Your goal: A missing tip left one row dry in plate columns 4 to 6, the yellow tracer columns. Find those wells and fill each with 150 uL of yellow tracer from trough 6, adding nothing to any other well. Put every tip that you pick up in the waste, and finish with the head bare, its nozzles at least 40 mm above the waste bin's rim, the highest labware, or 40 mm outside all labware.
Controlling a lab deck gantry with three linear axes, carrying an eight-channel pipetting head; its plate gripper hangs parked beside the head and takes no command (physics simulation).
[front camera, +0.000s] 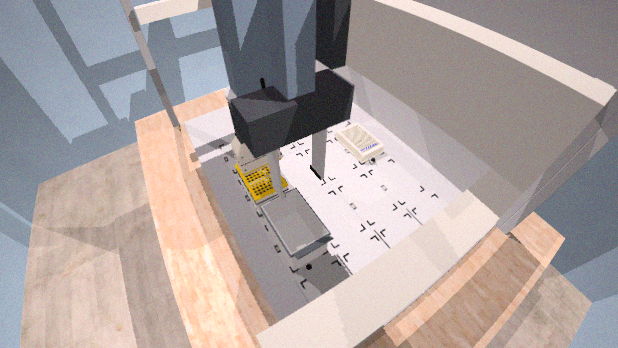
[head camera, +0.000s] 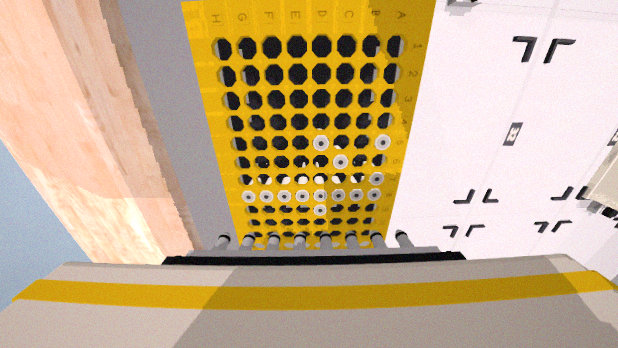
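The yellow tip rack lies under and ahead of the head. Pale tips stand across row 8, with single tips at A5, D5, C6, A7 and D9; holes near the nozzles are partly hidden. The eight nozzles are bare, above the rack's near end; their height is unclear. In the front view, the head's beige body is mostly hidden behind the dark block. My plate gripper hangs with its paddles wide apart, empty. The grey waste bin stands beside the rack. The beige trough block stands apart. The plate does not show.
The dark gantry block hides the back of the deck in the front view. A wooden edge runs along the rack's side. A pale front rail and a translucent side wall border the deck.
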